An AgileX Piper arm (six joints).
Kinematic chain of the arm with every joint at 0, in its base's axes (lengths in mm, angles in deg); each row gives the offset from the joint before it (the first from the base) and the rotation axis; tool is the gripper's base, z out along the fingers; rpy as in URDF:
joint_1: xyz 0 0 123 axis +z
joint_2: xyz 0 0 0 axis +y
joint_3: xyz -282.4 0 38.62 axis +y
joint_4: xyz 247.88 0 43.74 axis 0.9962 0 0.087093
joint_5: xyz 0 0 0 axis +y
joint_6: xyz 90.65 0 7.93 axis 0.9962 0 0.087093
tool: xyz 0 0 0 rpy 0 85 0
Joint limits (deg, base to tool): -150..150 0..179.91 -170..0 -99.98..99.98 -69.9..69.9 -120..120
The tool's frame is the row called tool.
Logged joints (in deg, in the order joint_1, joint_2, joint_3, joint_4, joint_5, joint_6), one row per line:
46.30, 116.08, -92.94, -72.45, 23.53, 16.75
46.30, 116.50, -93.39, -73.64, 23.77, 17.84
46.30, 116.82, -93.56, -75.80, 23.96, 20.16
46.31, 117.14, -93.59, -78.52, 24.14, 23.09
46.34, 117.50, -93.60, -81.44, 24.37, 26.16
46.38, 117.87, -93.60, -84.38, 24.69, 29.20
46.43, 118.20, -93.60, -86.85, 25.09, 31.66
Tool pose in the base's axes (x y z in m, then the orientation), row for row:
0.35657, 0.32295, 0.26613, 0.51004, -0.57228, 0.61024, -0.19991
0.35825, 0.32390, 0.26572, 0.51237, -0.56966, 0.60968, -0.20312
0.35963, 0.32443, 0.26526, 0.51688, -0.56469, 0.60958, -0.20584
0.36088, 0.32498, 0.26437, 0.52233, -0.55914, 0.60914, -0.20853
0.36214, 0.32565, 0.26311, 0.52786, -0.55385, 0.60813, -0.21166
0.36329, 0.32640, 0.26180, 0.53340, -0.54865, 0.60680, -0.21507
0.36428, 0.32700, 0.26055, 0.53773, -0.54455, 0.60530, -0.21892
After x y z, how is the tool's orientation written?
As a quaternion, w x y z.
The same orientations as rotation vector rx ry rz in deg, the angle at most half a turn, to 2 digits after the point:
-78.95, 84.19, -27.58
-78.51, 84.03, -27.99
-77.68, 83.85, -28.31
-76.73, 83.59, -28.62
-75.82, 83.26, -28.98
-74.94, 82.88, -29.37
-74.24, 82.52, -29.85

